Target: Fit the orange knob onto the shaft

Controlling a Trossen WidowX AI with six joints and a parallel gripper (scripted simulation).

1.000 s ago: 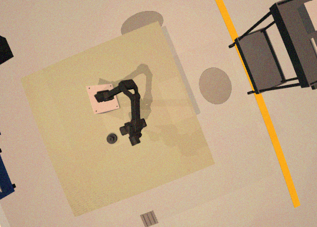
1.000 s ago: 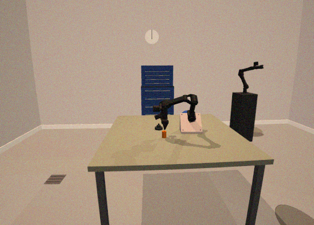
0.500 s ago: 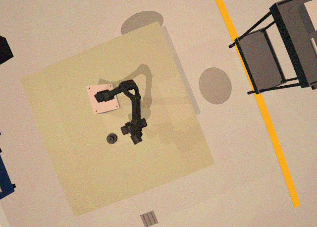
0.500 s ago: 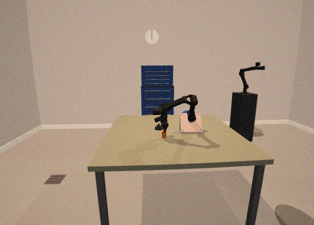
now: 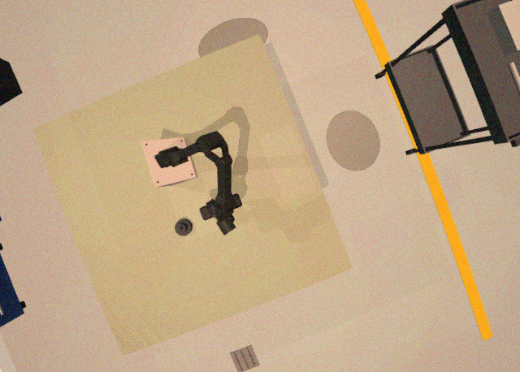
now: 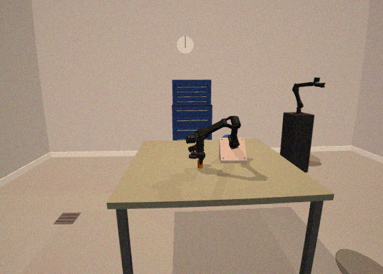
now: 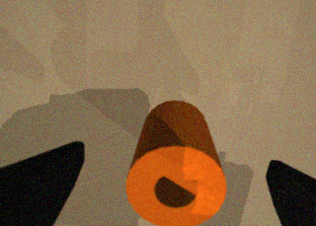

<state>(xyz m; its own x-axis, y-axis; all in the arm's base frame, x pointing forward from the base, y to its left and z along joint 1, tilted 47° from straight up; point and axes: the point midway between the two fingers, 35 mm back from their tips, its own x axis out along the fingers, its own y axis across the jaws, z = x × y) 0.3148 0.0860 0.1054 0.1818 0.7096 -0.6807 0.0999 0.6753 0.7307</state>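
Now: gripper tip 10 mm above the orange knob. The rest, counted from my gripper tip: round dark pedestal: 240 mm to the right, 10 mm below, 10 mm ahead.
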